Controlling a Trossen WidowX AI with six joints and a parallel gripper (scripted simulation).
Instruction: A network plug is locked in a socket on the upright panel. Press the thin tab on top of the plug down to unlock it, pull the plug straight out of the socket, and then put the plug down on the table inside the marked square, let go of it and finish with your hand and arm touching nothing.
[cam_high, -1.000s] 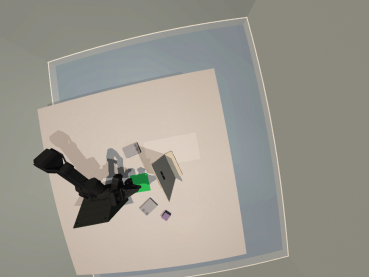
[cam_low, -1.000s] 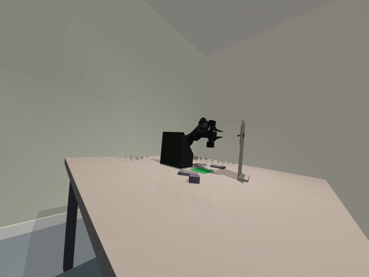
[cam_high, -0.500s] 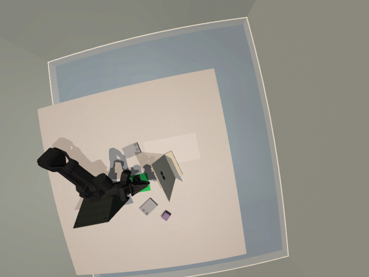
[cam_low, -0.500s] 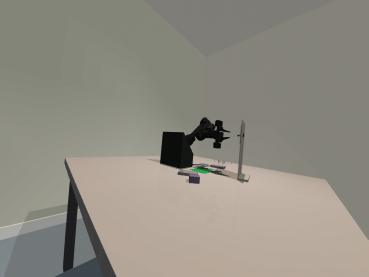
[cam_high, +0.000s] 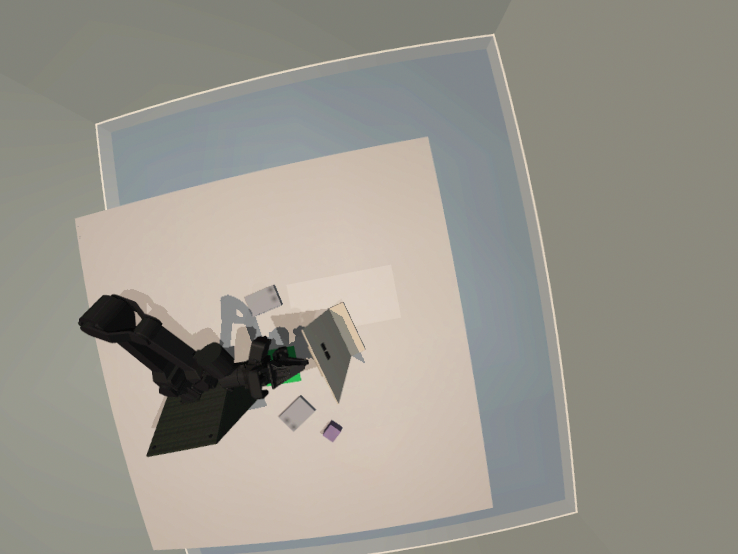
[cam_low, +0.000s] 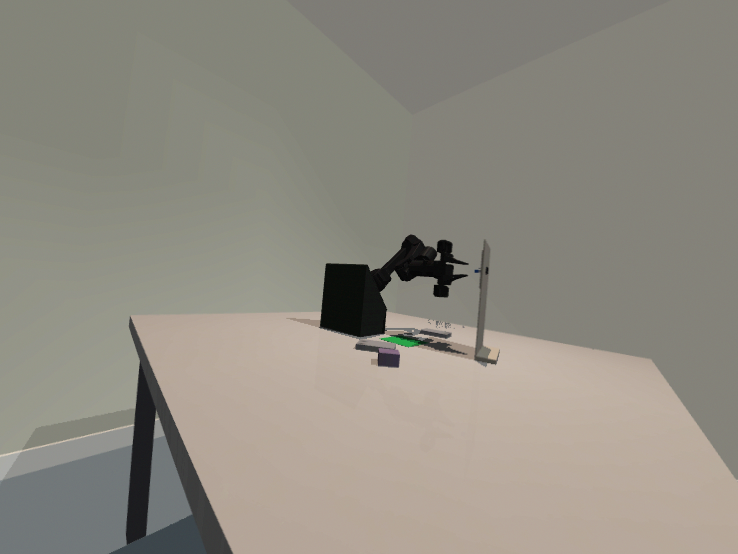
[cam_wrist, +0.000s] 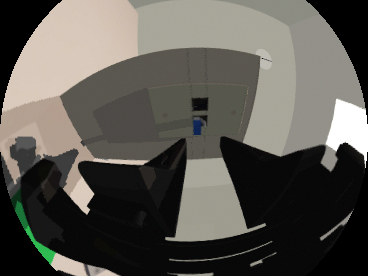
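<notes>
Now: the network plug 4 cm ahead of my gripper tip and 1 cm to the left of it. Round my gripper tip: upright panel 10 cm below, 6 cm ahead, 2 cm to the left; then green marked square 25 cm below, 17 cm behind, 6 cm to the right; then purple cube 31 cm to the right, 24 cm below, 4 cm behind.
</notes>
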